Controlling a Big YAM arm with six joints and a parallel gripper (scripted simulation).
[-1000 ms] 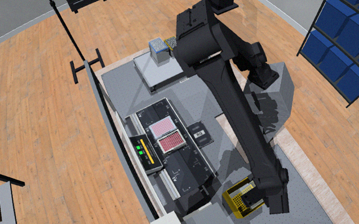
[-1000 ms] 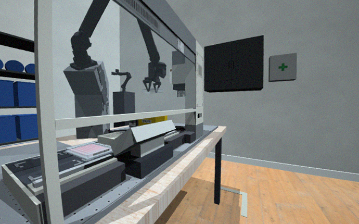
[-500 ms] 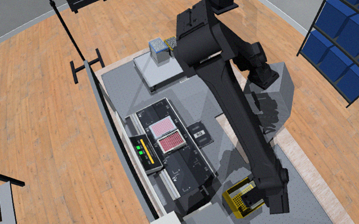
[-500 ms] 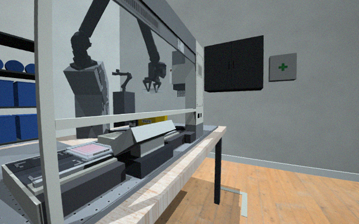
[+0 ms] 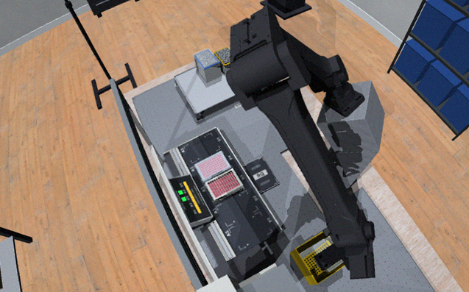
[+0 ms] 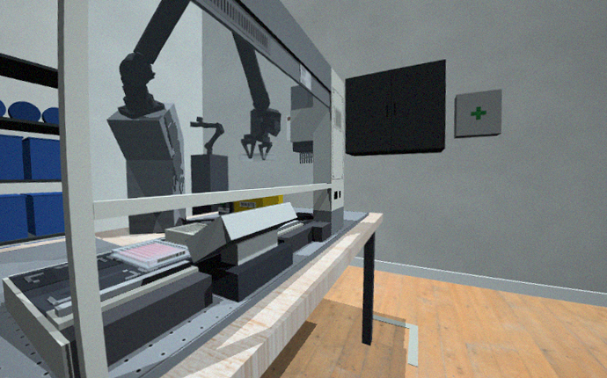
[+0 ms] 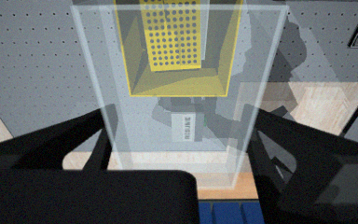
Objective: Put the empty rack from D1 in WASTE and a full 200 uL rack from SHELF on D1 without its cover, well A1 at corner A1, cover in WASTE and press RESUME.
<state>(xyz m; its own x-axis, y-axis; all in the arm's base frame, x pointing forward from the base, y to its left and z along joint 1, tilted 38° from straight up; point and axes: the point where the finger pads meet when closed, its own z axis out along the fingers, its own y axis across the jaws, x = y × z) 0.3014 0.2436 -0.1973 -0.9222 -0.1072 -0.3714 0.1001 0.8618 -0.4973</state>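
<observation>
Now: hand 210 mm above the yellow tip rack, 20 mm short of it and 10 mm to the right of it. Also, from my hand: yellow waste bin (240 mm below, 10 mm ahead); resume box (210 mm below, 160 mm behind, 10 mm to the right); clear tip-rack cover (10 mm above).
</observation>
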